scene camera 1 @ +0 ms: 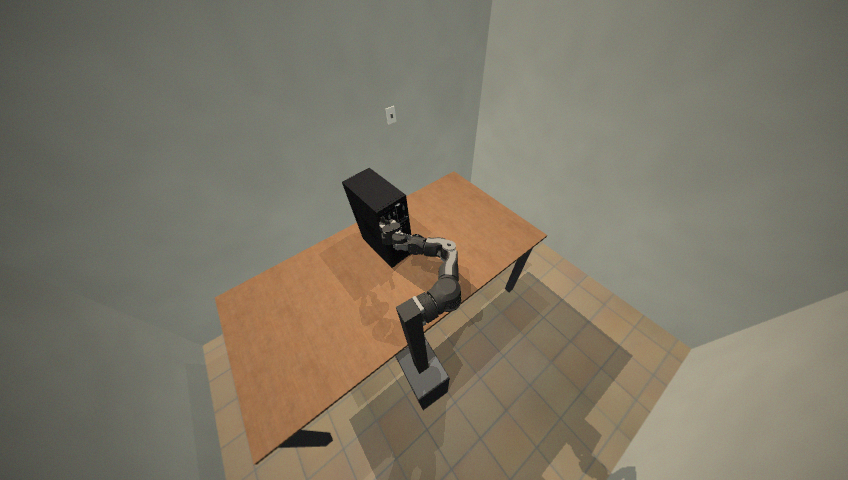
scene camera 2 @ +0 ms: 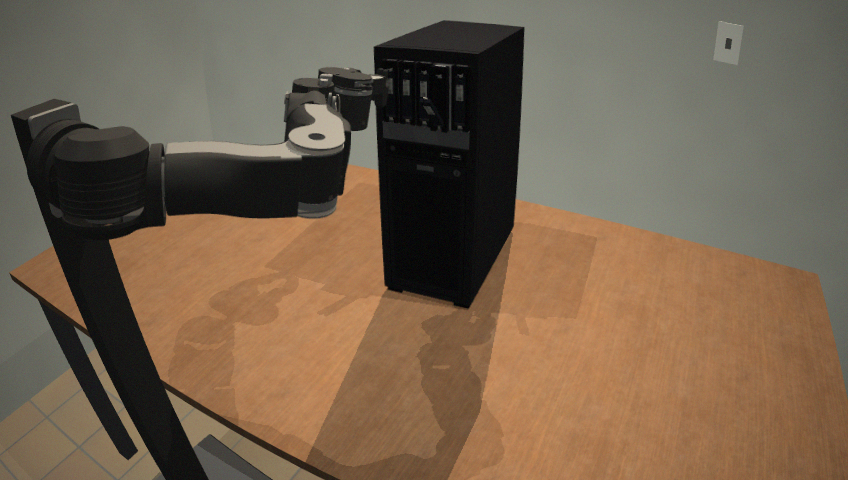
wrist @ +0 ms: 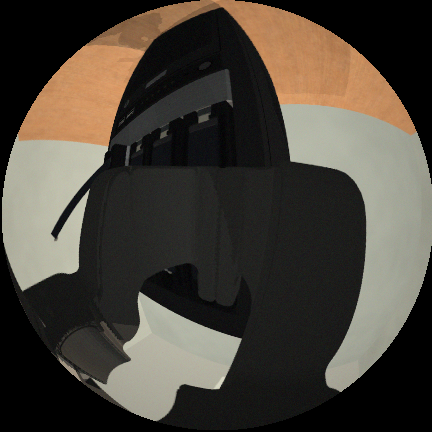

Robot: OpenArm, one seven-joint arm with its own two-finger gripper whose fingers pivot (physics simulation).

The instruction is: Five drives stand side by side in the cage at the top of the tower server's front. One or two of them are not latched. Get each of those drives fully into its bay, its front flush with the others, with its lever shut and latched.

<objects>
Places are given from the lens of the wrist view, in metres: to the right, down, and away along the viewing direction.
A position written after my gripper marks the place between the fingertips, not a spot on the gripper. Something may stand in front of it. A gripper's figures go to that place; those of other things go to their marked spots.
my gripper point(wrist: 226, 237): 0.00, 0.01, 0.06
black tower server point(wrist: 201, 45): -0.01, -0.15, 0.06
</objects>
